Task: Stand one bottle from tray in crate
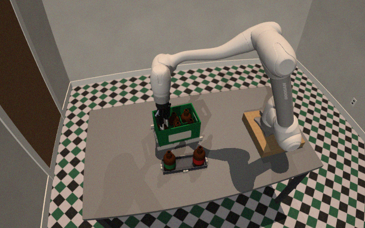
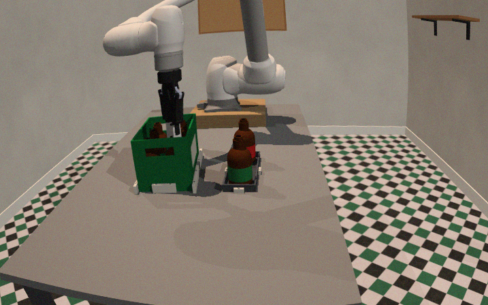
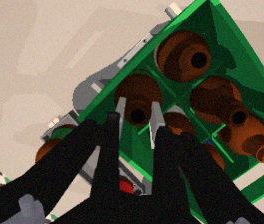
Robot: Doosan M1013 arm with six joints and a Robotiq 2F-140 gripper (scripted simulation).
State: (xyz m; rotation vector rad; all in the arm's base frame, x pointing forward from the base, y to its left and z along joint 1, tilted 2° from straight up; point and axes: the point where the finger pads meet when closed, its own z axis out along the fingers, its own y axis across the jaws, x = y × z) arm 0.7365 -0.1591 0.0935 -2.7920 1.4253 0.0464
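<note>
The crate lies 9 cm behind my hand, 4 cm to the right of it and 9 cm below it. From my hand the other things lie so: dark tray: 6 cm behind, 21 cm to the left, 16 cm below.
</note>
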